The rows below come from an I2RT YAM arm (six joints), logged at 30 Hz.
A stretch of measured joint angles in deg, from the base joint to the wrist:
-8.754 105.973 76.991 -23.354 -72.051 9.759
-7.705 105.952 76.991 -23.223 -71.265 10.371
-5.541 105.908 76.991 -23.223 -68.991 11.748
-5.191 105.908 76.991 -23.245 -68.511 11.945
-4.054 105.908 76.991 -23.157 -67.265 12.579
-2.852 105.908 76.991 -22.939 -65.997 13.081
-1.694 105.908 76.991 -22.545 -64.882 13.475
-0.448 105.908 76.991 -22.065 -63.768 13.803
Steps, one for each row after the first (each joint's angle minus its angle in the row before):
1.049 -0.021 0.000 0.131 0.786 0.612
2.164 -0.044 0.000 0.000 2.274 1.377
0.350 0.000 0.000 -0.022 0.480 0.197
1.137 0.000 0.000 0.088 1.246 0.634
1.202 0.000 0.000 0.218 1.268 0.502
1.158 0.000 0.000 0.394 1.115 0.394
1.246 0.000 0.000 0.480 1.114 0.328

